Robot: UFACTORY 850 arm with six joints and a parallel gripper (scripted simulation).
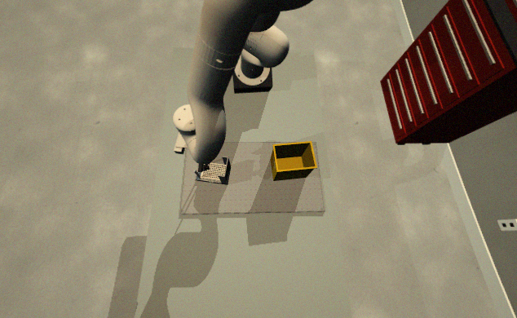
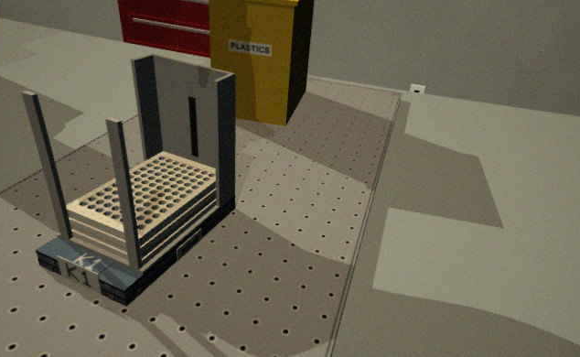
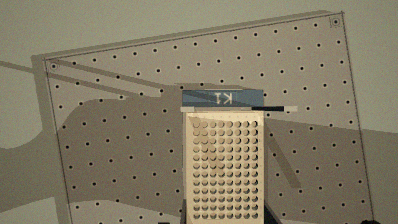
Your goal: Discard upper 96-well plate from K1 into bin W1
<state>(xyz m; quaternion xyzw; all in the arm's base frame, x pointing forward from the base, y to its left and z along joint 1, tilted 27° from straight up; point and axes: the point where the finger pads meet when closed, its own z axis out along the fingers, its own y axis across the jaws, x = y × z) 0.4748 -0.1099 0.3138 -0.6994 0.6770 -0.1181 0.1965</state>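
Right now the 96-well plate is 20 cm below my hand. From my hand the other things lie so: yellow plastics bin W1 (11 cm behind, 36 cm to the left, 16 cm below); then back wall (7 cm to the left, 16 cm below).
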